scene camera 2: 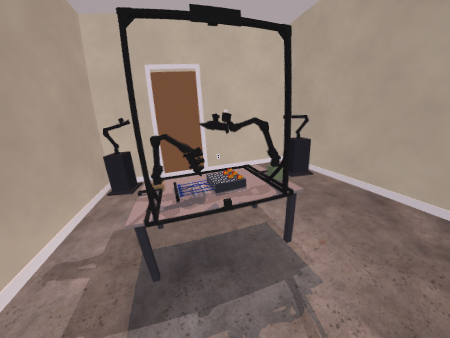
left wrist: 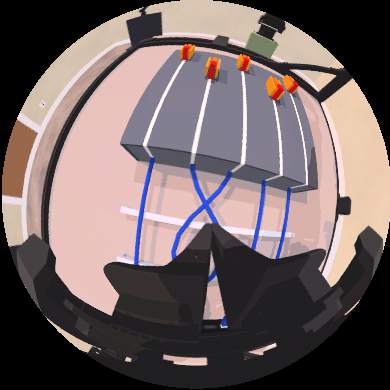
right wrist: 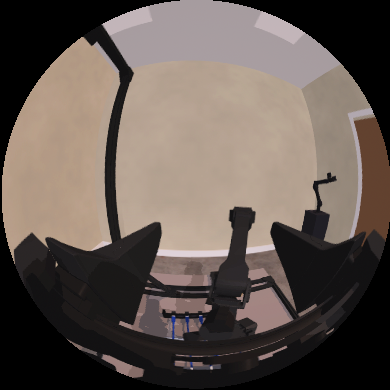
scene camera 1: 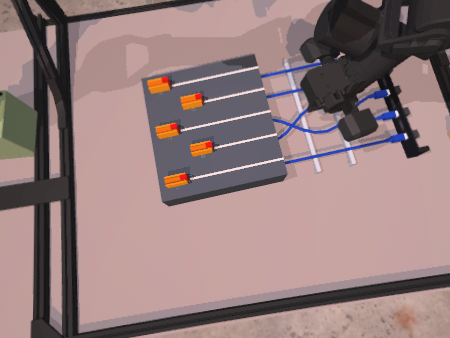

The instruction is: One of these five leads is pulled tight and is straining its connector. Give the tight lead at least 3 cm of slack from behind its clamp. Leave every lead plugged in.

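Frame: origin at the left arm's base, x ahead, y left, z up, level; centimetres.
Seen in the pictures: left gripper, fingertip midpoint: (scene camera 2: pixel 201 176) (left wrist: pixel 209 227) (scene camera 1: pixel 309 110); right gripper, fingertip midpoint: (scene camera 2: pixel 199 124) (right wrist: pixel 219 229); left arm's base at its link origin: (scene camera 2: pixel 157 183); right arm's base at its link origin: (scene camera 2: pixel 275 165) (left wrist: pixel 264 35).
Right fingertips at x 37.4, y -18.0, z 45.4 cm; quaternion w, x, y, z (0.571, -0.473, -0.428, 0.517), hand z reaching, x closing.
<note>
Pixels of each thing's top centre, then the offset from my right fingertips to it. "*": a spot on its surface instead.
- dark grey block at a spot on its surface: (left wrist: pixel 225 125) * dx +8.9, dy +5.0, dz -44.0 cm
- lowest lead at a spot on its surface: (scene camera 1: pixel 330 153) * dx -6.1, dy +13.1, dz -48.0 cm
- middle lead at a spot on its surface: (left wrist: pixel 180 234) (scene camera 1: pixel 315 130) * dx -4.3, dy +7.5, dz -48.0 cm
- fourth lead at a spot on its surface: (left wrist: pixel 198 185) (scene camera 1: pixel 285 132) * dx +2.1, dy +6.4, dz -47.7 cm
- dark bar at a spot on its surface: (scene camera 2: pixel 176 191) * dx -23.2, dy +1.2, dz -48.5 cm
- nearer-block rail at a spot on its surface: (left wrist: pixel 165 218) * dx -2.7, dy +9.7, dz -48.5 cm
Five blue leads run from a dark grey block (scene camera 1: pixel 225 110) (left wrist: pixel 225 125) with orange-and-red clamps. The lowest lead (scene camera 1: pixel 330 153) in scene camera 1 runs straight. The middle lead (scene camera 1: pixel 325 132) (left wrist: pixel 181 235) bends in a loose curve and crosses the fourth lead (scene camera 1: pixel 286 133) (left wrist: pixel 198 185), which passes behind the left fingertips. The two upper leads run nearly straight and are partly hidden by the arm. Three blue connectors show on the dark bar (scene camera 2: pixel 176 191) in scene camera 1. My left gripper (scene camera 2: pixel 201 173) (left wrist: pixel 209 227) is shut over the leads. My right gripper (scene camera 2: pixel 202 124) (right wrist: pixel 219 228) is open, high up.
Two white rails, one of them the nearer-block rail (scene camera 1: pixel 314 157) (left wrist: pixel 165 218), lie across beneath the leads. A green block (scene camera 1: pixel 20 125) (left wrist: pixel 261 45) stands beyond the clamp block. A black frame (scene camera 1: pixel 71 225) surrounds the table.
</note>
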